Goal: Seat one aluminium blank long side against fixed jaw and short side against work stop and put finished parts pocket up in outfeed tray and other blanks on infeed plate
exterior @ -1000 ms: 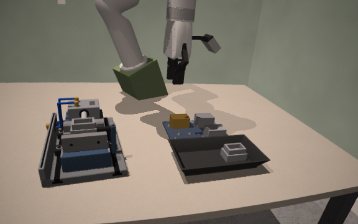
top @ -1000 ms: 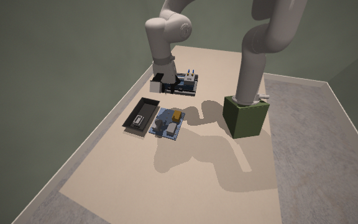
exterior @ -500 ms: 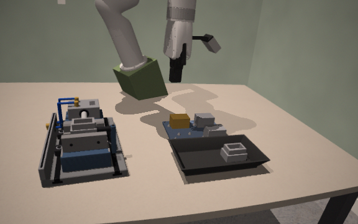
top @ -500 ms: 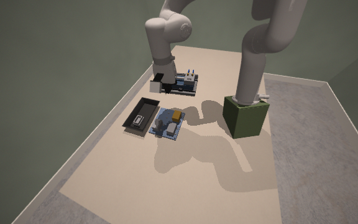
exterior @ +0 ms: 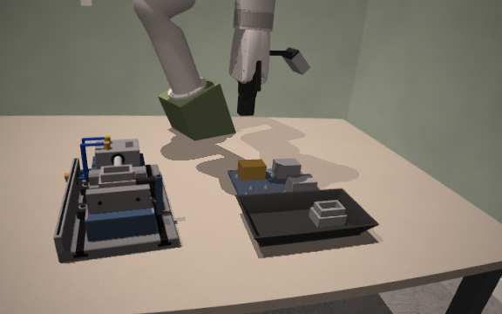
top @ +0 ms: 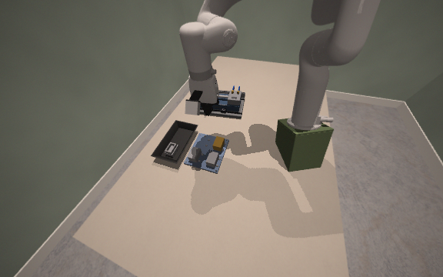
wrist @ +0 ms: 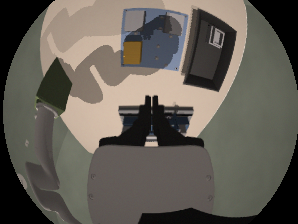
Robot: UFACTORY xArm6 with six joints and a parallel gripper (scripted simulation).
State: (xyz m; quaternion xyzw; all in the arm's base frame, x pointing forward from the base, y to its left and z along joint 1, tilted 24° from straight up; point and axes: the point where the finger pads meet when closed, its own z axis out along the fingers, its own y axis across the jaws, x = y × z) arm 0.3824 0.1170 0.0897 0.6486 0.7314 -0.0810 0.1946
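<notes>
Right now the brass blank is 17 cm below my hand, 5 cm behind it and 4 cm to the left of it. The rest, counted from my hand: vise (25 cm to the right, 16 cm below, 4 cm ahead).
</notes>
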